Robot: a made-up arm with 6 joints. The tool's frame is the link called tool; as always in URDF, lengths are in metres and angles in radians. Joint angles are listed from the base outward. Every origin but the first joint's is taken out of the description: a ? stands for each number. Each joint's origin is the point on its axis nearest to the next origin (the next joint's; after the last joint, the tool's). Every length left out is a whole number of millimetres.
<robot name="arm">
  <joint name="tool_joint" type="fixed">
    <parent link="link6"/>
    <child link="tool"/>
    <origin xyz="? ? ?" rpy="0 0 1.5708"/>
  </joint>
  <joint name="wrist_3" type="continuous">
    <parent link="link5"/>
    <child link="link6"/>
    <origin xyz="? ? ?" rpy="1.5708 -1.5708 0"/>
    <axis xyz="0 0 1"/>
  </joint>
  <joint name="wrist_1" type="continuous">
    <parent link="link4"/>
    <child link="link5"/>
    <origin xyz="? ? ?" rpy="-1.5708 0 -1.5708"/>
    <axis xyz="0 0 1"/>
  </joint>
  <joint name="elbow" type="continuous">
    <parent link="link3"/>
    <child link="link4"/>
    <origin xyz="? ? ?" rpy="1.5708 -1.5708 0"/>
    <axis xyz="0 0 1"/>
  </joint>
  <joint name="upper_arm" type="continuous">
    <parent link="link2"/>
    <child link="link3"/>
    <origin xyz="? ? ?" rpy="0 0 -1.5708"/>
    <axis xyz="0 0 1"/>
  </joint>
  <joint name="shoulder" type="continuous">
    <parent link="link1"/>
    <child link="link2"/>
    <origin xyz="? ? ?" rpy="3.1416 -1.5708 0"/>
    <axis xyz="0 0 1"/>
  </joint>
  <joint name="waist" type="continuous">
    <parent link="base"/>
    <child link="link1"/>
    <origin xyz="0 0 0.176" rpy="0 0 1.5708"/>
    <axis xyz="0 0 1"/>
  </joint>
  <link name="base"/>
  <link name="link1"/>
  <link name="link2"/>
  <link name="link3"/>
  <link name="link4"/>
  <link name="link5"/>
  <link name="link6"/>
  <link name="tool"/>
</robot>
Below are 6 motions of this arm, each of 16 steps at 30 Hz.
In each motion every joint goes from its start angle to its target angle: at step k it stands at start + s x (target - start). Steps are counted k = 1, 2, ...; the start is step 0. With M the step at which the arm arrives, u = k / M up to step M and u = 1 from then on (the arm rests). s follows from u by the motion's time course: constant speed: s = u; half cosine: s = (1 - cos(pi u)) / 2; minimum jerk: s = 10 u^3 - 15 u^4 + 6 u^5.
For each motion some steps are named. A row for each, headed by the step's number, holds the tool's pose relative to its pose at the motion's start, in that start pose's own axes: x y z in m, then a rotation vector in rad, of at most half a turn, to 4 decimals.
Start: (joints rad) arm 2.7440 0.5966 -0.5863 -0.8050 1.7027 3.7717
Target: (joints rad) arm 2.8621 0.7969 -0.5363 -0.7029 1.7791 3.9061
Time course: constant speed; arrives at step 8
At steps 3, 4, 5, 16:
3: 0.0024 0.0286 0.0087 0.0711 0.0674 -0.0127
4: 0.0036 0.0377 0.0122 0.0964 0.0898 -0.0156
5: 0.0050 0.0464 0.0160 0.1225 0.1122 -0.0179
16: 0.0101 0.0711 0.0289 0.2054 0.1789 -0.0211

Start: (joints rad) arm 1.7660 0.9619 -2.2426 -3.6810 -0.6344 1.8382
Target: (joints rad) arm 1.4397 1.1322 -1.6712 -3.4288 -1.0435 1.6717
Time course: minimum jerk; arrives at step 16
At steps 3, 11, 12, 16:
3: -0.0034 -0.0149 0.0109 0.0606 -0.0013 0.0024
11: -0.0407 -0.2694 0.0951 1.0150 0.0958 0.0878
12: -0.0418 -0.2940 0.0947 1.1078 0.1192 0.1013
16: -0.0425 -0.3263 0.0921 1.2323 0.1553 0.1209

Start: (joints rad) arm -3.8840 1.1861 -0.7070 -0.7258 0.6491 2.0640
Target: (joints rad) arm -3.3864 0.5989 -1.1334 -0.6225 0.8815 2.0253
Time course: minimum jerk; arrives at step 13
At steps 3, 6, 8, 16:
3: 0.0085 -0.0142 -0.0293 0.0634 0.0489 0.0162
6: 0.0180 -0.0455 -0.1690 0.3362 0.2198 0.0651
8: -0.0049 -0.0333 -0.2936 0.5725 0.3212 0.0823
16: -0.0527 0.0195 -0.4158 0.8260 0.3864 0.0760

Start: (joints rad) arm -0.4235 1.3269 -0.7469 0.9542 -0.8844 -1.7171
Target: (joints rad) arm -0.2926 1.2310 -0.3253 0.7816 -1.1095 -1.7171
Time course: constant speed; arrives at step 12
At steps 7, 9, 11, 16:
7: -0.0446 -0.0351 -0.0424 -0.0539 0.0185 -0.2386
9: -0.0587 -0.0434 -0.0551 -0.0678 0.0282 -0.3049
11: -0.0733 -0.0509 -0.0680 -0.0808 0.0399 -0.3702
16: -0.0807 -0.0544 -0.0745 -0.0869 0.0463 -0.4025

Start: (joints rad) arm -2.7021 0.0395 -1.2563 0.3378 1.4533 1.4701
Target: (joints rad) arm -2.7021 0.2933 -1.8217 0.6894 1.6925 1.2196
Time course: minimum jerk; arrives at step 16
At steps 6, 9, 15, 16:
6: -0.0162 -0.0155 -0.0303 0.0269 -0.0963 -0.0929
9: -0.0364 -0.0302 -0.0664 0.0653 -0.2113 -0.2270
15: -0.0586 -0.0403 -0.1044 0.1137 -0.3316 -0.4010
16: -0.0587 -0.0403 -0.1046 0.1140 -0.3323 -0.4021

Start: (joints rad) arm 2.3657 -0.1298 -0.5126 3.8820 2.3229 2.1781
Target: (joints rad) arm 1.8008 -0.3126 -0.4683 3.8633 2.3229 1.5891
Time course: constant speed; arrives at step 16
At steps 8, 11, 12, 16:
8: -0.0646 0.0405 0.0635 -0.1964 -0.0107 -0.4997
11: -0.0852 0.0619 0.0849 -0.2708 -0.0245 -0.6865
12: -0.0915 0.0697 0.0917 -0.2958 -0.0303 -0.7487
16: -0.1140 0.1038 0.1170 -0.3967 -0.0599 -0.9961

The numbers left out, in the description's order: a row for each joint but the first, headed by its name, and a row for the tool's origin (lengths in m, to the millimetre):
tool: 0 0 0
wrist_3: -0.046 -0.059 0
wrist_1: 0 0 0
elbow: -0.082 -0.364 0
upper_arm: 0.253 0.048 0
shoulder: 0 0 0

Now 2 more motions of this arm.
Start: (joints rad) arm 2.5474 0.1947 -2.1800 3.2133 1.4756 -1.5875
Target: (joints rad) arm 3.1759 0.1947 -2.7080 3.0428 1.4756 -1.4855
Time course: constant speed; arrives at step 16
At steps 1, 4, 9, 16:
1: -0.0176 -0.0064 0.0120 0.0305 0.0026 0.0446
4: -0.0651 -0.0314 0.0482 0.1245 0.0167 0.1735
9: -0.1236 -0.0894 0.1074 0.2876 0.0620 0.3712
16: -0.1550 -0.1890 0.1819 0.5233 0.1715 0.6053

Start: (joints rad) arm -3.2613 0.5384 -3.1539 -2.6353 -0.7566 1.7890
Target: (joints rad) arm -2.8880 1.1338 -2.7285 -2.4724 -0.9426 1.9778
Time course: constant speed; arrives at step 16
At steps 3, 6, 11, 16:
3: -0.0357 -0.0760 0.0566 0.2193 -0.0339 0.1397
6: -0.0631 -0.1651 0.0995 0.4412 -0.0761 0.2695
11: -0.0914 -0.3322 0.1344 0.8143 -0.1704 0.4600
16: -0.1025 -0.5062 0.1187 1.1866 -0.3036 0.6119

